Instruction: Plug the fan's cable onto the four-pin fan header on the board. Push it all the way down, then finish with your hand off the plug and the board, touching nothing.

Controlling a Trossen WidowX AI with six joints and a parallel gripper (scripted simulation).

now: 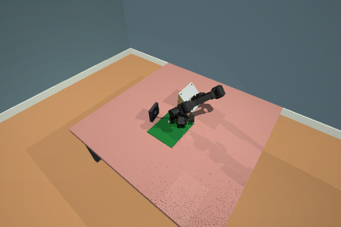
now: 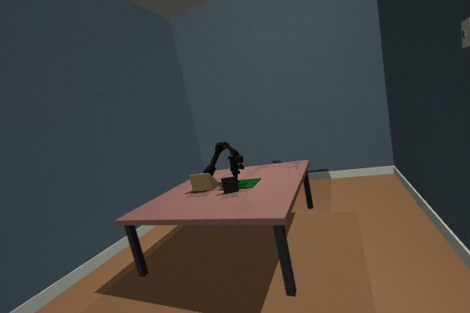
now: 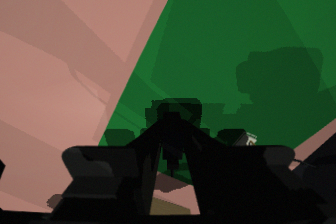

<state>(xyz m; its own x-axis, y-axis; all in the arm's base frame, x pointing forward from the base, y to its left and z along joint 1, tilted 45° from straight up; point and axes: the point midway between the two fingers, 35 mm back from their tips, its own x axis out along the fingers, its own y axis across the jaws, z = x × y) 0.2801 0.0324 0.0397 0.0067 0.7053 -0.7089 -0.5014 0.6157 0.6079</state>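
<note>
Right now the pale four-pin fan header is 1 cm ahead of my gripper tip, 11 cm to the right of it and 2 cm below it. Also, from my gripper tip: green board (6 cm ahead, 6 cm to the right, 4 cm below); black fan (4 cm ahead, 23 cm to the right, 4 cm above); dark fan plug (1 cm behind, 1 cm above).
</note>
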